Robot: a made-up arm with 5 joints.
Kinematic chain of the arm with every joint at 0, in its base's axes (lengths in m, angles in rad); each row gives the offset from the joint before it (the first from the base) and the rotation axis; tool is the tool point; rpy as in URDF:
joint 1: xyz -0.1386 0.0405 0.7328 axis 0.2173 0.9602 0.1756
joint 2: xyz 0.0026 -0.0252 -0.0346 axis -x
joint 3: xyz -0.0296 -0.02 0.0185 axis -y
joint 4: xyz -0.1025 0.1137 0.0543 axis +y
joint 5: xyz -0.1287 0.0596 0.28 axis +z
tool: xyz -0.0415 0.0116 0.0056 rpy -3.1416 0 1.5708
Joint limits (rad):
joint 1: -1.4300..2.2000
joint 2: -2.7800..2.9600
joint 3: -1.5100..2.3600
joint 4: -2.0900..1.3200
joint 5: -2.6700..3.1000
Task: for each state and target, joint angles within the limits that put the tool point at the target. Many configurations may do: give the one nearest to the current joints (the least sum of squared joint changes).
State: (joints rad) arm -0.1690 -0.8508 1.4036 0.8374 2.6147
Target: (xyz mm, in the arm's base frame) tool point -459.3 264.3 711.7
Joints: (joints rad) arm 0.0347 -1.0657 1.9272 0.2723 2.6129
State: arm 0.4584 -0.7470 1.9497 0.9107 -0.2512
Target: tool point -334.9 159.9 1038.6
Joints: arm 0.8774 -1.0279 2.2836 1.0568 -0.3277
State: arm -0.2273 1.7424 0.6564 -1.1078 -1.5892
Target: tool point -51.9 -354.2 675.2
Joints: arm -0.2636 1.9453 1.3243 -2.0900 -1.5824
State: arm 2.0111 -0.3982 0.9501 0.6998 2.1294
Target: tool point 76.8 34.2 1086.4
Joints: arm 1.7844 0.3472 0.5972 0.2722 1.9411
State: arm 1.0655 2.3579 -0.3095 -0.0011 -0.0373
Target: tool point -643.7 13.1 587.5
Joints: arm 0.9566 2.7825 -0.2897 -0.0176 -0.0776
